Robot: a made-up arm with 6 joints.
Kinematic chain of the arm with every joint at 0, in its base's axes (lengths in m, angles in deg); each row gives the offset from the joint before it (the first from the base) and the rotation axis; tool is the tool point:
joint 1: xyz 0 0 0.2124 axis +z
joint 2: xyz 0 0.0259 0 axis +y
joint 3: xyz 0 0 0.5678 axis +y
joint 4: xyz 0 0 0.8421 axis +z
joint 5: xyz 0 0 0 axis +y
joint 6: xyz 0 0 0.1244 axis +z
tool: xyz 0 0 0
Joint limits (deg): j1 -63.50..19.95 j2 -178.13..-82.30 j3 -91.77..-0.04 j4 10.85..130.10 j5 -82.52..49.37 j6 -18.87..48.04
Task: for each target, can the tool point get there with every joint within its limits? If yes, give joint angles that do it. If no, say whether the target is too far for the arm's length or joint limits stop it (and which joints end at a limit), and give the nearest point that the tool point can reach.
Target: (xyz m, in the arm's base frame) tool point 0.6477 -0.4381 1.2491
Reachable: no: joint limits stop it (at a limit: joint 2, joint 3, joint 4, joint 5) | nearest point 0.6958 -0.4706 -0.2355 | short by 1.486 m
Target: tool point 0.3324 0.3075 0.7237
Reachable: no: joint limits stop it (at a limit: joint 1, joint 2, joint 3, joint 4, joint 5) | nearest point 0.7887 0.2891 -0.2355 | short by 1.062 m
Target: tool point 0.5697 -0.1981 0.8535
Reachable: no: joint limits stop it (at a limit: joint 2, joint 3, joint 4, joint 5) | nearest point 0.7934 -0.2759 -0.2355 | short by 1.114 m
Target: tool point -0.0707 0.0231 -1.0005
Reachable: yes | joints -45.51 -133.89 -62.30 30.73 -71.06 25.34
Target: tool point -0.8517 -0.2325 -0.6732
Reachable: yes | joints 12.22 -92.04 -63.89 47.81 -52.26 1.85
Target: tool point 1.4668 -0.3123 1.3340
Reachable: no: too far | nearest point 0.8513 -0.1813 -0.2434 | short by 1.698 m
